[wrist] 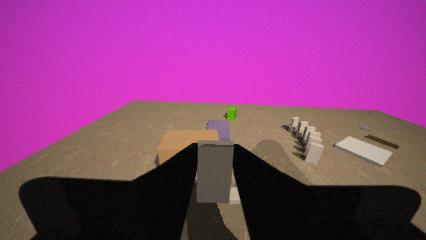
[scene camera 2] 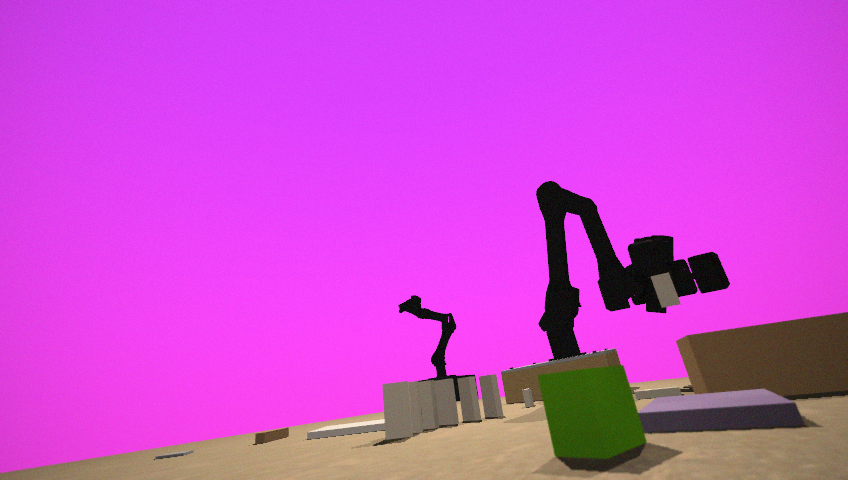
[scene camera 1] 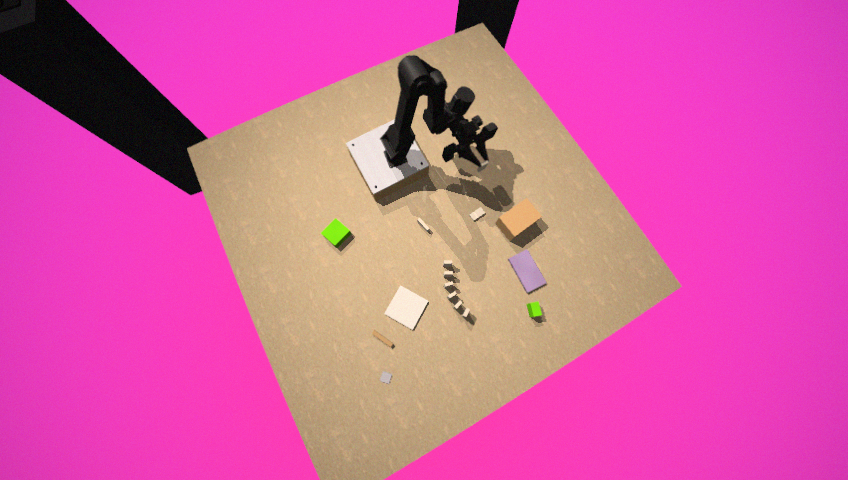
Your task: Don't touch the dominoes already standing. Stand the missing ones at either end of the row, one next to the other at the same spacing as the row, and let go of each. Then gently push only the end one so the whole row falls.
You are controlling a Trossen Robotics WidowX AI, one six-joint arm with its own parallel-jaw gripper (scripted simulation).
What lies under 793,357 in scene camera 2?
An orange box.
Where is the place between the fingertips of the gripper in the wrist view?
215,149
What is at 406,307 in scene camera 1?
A white tile.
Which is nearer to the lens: the white tile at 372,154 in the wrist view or the orange box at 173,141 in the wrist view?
The orange box.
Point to a white tile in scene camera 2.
377,425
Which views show the gripper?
The wrist view, scene camera 2 and scene camera 1: all of them.
